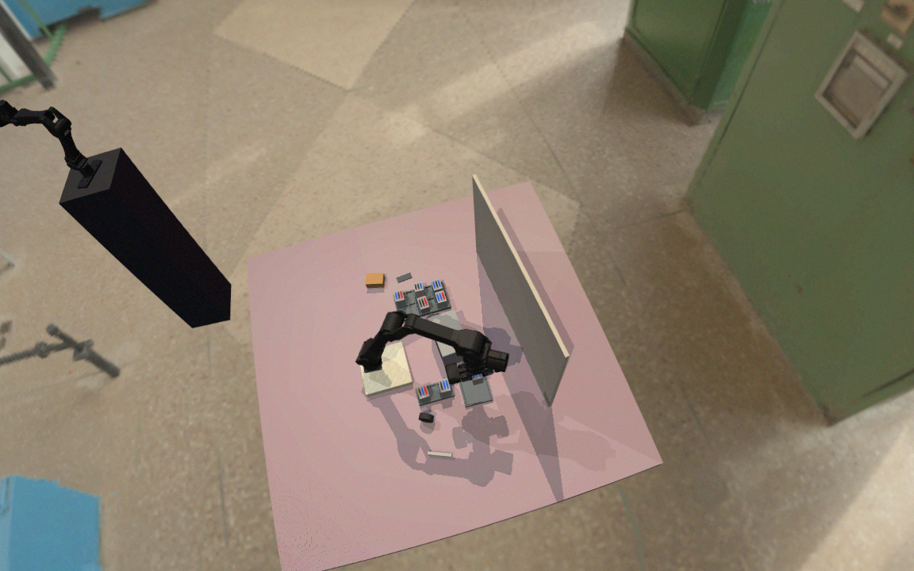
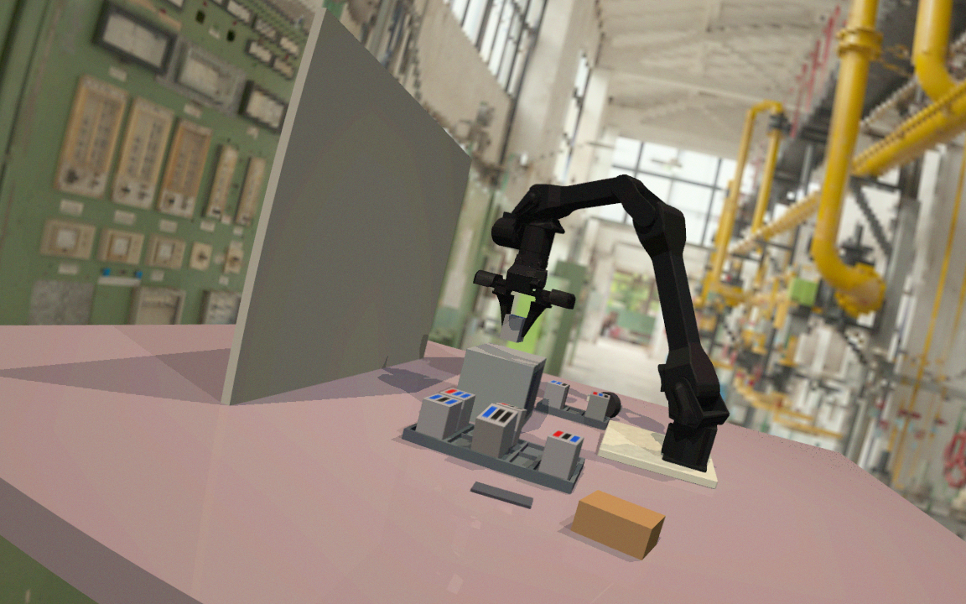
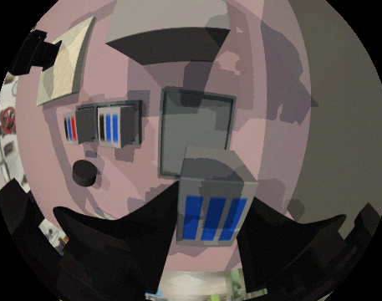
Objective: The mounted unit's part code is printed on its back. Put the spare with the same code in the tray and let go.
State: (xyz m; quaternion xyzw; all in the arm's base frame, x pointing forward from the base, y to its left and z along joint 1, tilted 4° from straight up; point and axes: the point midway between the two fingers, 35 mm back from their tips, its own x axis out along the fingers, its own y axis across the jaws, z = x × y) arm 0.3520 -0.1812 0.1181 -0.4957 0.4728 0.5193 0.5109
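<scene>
Right now my gripper tip is 10 mm past the dark square tray, 10 mm to the right of it and 110 mm above it. From my gripper tip the other things lie so: mounted unit: 60 mm behind, 200 mm to the left, 60 mm below; then grey wall panel: 180 mm ahead, 220 mm to the left, 110 mm above; then rack: 150 mm behind, 20 mm to the left, 110 mm below.
</scene>
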